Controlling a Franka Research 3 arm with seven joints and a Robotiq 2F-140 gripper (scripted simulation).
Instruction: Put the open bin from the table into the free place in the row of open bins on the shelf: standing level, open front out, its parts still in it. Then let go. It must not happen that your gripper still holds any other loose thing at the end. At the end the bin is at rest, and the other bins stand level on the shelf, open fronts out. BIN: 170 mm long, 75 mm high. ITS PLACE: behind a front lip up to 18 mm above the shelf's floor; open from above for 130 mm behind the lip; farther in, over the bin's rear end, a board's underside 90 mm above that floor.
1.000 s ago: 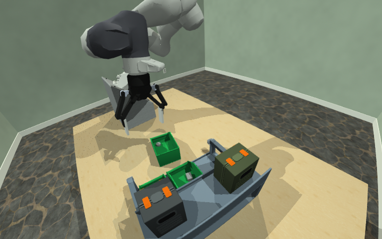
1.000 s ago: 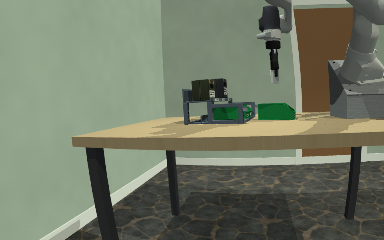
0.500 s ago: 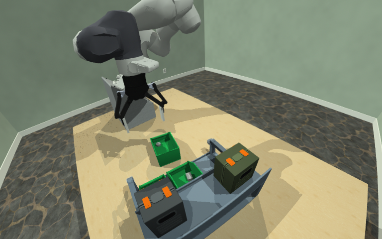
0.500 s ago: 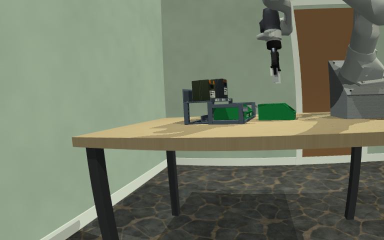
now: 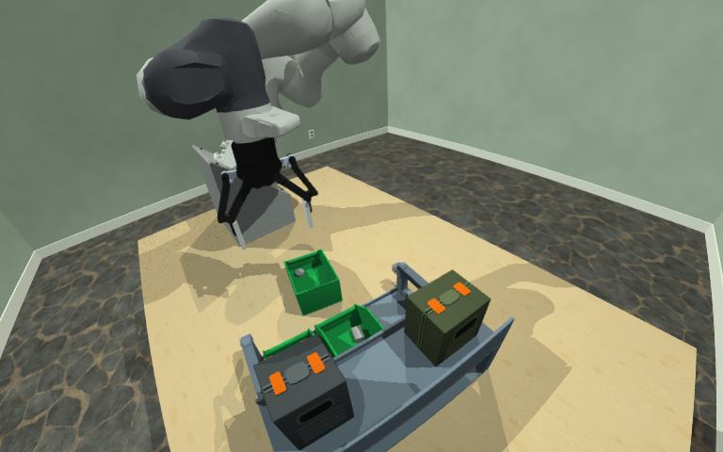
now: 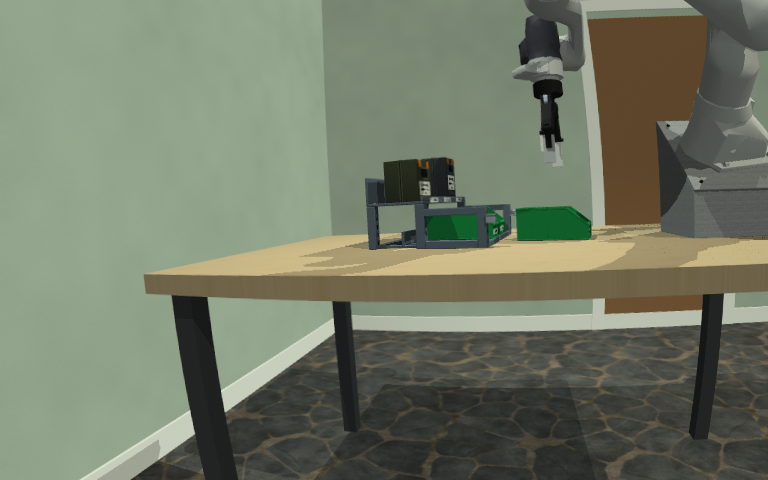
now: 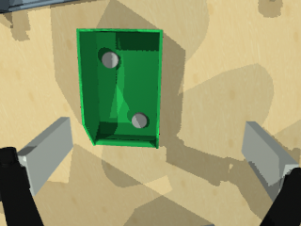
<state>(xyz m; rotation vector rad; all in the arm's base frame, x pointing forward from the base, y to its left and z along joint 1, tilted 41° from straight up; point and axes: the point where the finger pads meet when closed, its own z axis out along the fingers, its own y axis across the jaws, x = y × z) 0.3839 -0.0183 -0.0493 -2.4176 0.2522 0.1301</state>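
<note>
My gripper is now 320 mm short of the dark grey box, 110 mm to the left of it and 30 mm above it. The rest, counted from my hand: shelf's upper board (340 mm ahead, 90 mm below); then olive case (350 mm ahead, 120 mm to the left, 40 mm below); then shelf floor (280 mm ahead, 10 mm to the left, 190 mm below).
</note>
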